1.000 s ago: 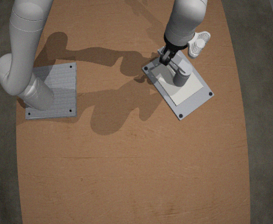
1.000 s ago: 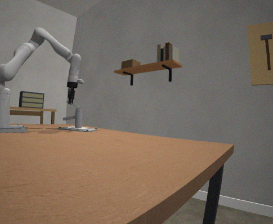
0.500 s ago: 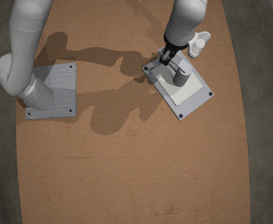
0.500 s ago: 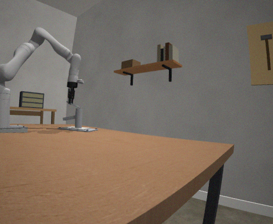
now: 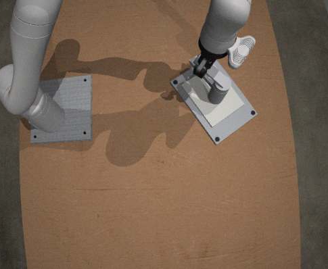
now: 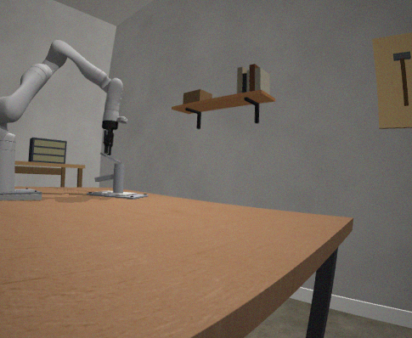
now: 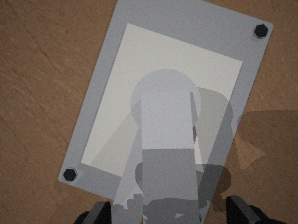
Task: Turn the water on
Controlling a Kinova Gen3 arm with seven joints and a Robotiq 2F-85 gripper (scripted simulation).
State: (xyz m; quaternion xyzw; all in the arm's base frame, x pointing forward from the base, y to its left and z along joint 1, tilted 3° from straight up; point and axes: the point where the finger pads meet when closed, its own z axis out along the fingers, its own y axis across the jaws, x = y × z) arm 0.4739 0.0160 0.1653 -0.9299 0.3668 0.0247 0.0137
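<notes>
My gripper is now 10 mm short of the flat lever, 10 mm to the left of it and 30 mm above it. Round my hand: tap 30 mm ahead, 30 mm to the right, 90 mm below.
</notes>
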